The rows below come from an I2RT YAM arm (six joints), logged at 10 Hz.
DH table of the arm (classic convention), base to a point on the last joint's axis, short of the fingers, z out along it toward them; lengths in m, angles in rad. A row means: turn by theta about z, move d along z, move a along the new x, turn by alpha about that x. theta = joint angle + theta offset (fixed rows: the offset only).
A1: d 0.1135; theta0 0; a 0.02; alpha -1.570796
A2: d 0; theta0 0; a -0.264; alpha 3.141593
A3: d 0; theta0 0.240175; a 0.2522; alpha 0
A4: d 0; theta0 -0.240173; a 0.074; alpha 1.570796
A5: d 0; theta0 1.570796; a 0; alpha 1.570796
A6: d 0.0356; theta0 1.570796; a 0; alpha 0
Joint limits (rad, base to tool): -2.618..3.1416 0..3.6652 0..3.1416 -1.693..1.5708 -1.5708..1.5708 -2.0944..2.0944
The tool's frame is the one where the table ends.
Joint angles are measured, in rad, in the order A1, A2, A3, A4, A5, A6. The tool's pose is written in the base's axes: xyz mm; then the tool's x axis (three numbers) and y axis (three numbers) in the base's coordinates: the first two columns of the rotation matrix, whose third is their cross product. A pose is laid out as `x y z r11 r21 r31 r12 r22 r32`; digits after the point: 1 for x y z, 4 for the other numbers.
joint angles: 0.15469 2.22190 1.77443 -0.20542 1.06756 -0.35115
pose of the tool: 498.1 46.1 216.2 -0.7745 -0.2887 -0.5628 0.3694 0.5159 -0.7729
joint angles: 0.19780 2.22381 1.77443 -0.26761 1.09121 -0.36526
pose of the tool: 491.8 66.4 211.4 -0.8036 -0.3292 -0.4958 0.2976 0.4992 -0.8138
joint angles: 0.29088 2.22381 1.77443 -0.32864 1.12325 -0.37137
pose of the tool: 479.4 110.0 208.1 -0.8048 -0.4048 -0.4341 0.2136 0.4849 -0.8481
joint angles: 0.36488 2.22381 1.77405 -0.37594 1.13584 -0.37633
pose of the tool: 466.9 143.8 205.3 -0.7944 -0.4692 -0.3856 0.1420 0.4738 -0.8691
